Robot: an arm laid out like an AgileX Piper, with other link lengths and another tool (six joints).
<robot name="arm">
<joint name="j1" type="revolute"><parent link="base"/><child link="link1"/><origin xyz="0 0 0.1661" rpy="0 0 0"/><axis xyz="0 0 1"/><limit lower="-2.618" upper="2.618"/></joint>
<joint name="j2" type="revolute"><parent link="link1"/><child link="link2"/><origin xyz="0 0 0" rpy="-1.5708 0 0"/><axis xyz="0 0 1"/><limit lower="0" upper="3.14"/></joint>
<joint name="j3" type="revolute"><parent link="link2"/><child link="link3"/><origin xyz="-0.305 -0.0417 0" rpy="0 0 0"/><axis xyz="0 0 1"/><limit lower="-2.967" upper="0"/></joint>
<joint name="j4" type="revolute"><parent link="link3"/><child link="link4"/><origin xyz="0.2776 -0.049 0" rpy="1.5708 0 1.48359"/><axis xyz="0 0 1"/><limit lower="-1.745" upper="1.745"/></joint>
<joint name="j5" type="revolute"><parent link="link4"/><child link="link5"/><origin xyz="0 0 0" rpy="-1.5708 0 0"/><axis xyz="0 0 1"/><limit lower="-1.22" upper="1.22"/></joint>
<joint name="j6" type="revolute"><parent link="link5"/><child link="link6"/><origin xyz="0 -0.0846 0" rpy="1.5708 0 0"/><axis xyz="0 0 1"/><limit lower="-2.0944" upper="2.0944"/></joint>
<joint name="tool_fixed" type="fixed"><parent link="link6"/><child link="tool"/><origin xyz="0.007 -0.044 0.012" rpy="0 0.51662 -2.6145"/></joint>
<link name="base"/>
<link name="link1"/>
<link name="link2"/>
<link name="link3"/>
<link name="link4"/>
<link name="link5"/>
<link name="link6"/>
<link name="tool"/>
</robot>
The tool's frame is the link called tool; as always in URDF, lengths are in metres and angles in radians.
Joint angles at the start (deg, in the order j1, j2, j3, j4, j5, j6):
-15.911 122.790 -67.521 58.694 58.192 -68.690
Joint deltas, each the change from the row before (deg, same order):
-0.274 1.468 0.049 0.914 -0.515 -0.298
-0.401 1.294 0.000 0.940 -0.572 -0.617
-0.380 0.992 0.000 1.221 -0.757 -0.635
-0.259 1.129 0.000 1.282 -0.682 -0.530
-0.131 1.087 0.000 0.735 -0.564 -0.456
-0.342 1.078 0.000 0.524 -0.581 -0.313
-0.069 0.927 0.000 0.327 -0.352 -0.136
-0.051 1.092 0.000 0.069 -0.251 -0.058
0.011 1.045 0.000 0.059 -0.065 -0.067
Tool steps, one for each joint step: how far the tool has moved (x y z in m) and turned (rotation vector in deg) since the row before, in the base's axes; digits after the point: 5 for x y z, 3 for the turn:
-0.00091 -0.00157 -0.01046 0.510 0.932 -1.058
-0.00056 -0.00266 -0.00901 0.333 0.484 -1.027
0.00008 -0.00276 -0.00682 0.229 0.100 -1.324
-0.00022 -0.00169 -0.00780 0.357 0.333 -1.295
-0.00071 -0.00092 -0.00770 0.139 0.479 -0.714
-0.00144 -0.00251 -0.00776 0.030 0.613 -0.854
-0.00132 -0.00034 -0.00666 0.114 0.673 -0.422
-0.00207 -0.00003 -0.00788 0.137 0.946 -0.188
-0.00213 0.00072 -0.00742 0.276 0.928 -0.024

